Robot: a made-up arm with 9 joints. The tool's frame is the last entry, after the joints. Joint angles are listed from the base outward. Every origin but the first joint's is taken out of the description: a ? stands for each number. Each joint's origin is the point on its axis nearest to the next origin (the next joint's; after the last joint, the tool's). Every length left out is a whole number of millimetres.
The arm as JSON. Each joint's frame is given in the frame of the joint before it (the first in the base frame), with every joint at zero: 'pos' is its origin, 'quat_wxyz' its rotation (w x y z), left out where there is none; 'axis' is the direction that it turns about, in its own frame. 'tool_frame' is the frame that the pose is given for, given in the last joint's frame.
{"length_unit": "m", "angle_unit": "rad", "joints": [
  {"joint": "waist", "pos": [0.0, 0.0, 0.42], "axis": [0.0, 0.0, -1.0]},
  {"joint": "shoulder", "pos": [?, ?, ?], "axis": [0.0, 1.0, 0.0]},
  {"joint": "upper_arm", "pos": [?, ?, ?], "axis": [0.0, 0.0, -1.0]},
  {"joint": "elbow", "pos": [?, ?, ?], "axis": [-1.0, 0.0, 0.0]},
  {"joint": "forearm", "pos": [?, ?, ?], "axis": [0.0, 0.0, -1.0]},
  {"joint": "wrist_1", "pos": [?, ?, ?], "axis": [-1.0, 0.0, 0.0]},
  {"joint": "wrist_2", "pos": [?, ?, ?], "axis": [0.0, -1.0, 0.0]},
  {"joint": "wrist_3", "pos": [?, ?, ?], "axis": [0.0, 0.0, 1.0]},
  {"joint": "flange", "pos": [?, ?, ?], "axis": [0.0, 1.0, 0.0]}
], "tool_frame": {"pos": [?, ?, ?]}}
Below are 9 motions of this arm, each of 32 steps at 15 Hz.
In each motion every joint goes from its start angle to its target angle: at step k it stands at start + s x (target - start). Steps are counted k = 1, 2, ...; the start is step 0. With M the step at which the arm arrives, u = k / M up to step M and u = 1 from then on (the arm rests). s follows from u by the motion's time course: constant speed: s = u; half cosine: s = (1 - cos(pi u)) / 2; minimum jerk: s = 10 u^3 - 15 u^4 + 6 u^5.
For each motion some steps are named. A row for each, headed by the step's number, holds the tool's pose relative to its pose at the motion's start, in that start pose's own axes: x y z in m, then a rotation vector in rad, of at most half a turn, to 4 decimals.
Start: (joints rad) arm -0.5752 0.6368 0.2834 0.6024 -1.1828 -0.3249 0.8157 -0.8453 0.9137
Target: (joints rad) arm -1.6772 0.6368 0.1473 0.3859 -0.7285 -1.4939 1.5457 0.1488 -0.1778
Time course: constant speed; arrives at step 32
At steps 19, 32:
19: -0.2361 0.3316 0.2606 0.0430 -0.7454 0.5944
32: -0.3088 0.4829 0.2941 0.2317 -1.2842 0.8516

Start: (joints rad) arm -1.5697 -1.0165 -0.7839 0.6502 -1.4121 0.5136 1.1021 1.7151 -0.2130
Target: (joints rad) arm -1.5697 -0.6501 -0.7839 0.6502 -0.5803 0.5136 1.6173 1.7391 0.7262
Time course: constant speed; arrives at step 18
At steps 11, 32:
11: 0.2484 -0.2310 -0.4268 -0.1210 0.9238 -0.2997
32: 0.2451 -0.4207 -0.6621 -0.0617 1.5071 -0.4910

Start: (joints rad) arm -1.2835 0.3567 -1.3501 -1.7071 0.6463 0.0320 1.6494 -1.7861 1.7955
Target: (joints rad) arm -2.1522 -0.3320 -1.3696 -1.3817 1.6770 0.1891 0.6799 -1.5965 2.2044
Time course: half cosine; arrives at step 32
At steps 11, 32:
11: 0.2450 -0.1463 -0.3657 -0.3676 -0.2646 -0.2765
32: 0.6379 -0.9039 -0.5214 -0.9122 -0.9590 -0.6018

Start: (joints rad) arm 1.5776 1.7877 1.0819 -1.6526 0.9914 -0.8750 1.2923 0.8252 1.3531
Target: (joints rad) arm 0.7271 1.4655 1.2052 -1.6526 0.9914 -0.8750 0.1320 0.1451 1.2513
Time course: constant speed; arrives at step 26
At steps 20, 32:
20: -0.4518 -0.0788 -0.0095 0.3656 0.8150 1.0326
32: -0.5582 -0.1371 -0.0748 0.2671 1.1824 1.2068

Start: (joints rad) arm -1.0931 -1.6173 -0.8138 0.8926 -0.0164 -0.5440 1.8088 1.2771 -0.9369
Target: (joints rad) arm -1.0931 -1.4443 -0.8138 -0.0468 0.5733 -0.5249 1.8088 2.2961 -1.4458
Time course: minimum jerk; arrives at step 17
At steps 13, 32:
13: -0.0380 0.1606 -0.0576 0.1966 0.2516 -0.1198
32: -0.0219 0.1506 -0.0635 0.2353 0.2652 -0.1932

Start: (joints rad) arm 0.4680 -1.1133 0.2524 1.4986 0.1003 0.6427 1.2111 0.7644 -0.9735
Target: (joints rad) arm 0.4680 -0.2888 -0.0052 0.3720 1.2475 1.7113 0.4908 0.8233 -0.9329
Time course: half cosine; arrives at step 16
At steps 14, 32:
14: 0.3054 -0.3144 -0.0642 1.2096 0.7116 -0.3190
32: 0.3104 -0.3487 -0.0631 1.2940 0.7279 -0.2965

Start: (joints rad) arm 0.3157 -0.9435 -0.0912 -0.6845 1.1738 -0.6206 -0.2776 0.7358 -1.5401
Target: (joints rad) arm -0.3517 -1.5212 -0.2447 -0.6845 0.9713 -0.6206 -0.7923 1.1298 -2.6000
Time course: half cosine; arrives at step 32
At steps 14, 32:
14: 0.2017 -0.0342 0.3191 0.3394 -0.0720 -0.5191
32: 0.4786 -0.4228 0.5474 0.3764 -0.1811 -1.5189

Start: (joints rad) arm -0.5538 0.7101 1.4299 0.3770 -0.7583 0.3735 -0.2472 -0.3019 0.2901
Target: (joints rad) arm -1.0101 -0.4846 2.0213 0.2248 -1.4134 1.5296 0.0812 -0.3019 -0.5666
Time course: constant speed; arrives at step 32
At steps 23, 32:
23: 0.1552 0.2426 -0.0487 0.1068 -1.6729 -0.3921
32: 0.1932 0.3763 -0.0114 0.1228 -2.2139 -0.7244

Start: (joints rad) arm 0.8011 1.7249 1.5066 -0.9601 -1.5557 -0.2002 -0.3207 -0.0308 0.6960
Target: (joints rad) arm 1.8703 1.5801 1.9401 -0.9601 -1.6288 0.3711 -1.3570 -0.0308 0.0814
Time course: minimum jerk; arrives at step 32
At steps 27, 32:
27: 0.3191 0.6438 0.3426 0.8162 0.4836 -0.4861
32: 0.3191 0.6603 0.3688 0.8443 0.5123 -0.4922

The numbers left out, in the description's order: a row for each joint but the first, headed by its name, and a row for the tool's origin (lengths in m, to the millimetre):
shoulder: 0.1 -0.03 0.0
upper_arm: 0.26 0.0 -0.08
elbow: 0.09 -0.18 0.0
forearm: 0.0 -0.32 0.09
wrist_1: -0.67 0.12 0.0
wrist_2: 0.0 0.0 -0.04
wrist_3: 0.07 0.0 -0.19
flange: 0.11 0.44 0.0
tool: 0.13 0.0 0.09

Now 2 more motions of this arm.
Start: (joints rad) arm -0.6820 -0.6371 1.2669 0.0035 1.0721 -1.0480 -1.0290 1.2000 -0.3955
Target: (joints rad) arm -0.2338 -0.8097 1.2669 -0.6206 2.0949 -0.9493 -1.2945 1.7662 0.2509
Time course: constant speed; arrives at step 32
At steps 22, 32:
22: 0.5623 -0.1734 0.1786 -0.1241 -0.4798 0.2731
32: 0.7438 -0.2365 0.4219 -0.2220 -0.6775 0.3166

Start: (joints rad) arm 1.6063 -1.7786 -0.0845 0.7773 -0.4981 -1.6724 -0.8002 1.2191 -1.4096
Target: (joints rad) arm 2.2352 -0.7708 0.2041 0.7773 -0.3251 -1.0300 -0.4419 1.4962 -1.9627
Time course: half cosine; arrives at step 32
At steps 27, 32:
27: 0.3318 -0.2378 -0.7581 -1.0513 -0.4642 -0.0253
32: 0.3501 -0.2781 -0.7941 -1.1212 -0.4727 -0.0216

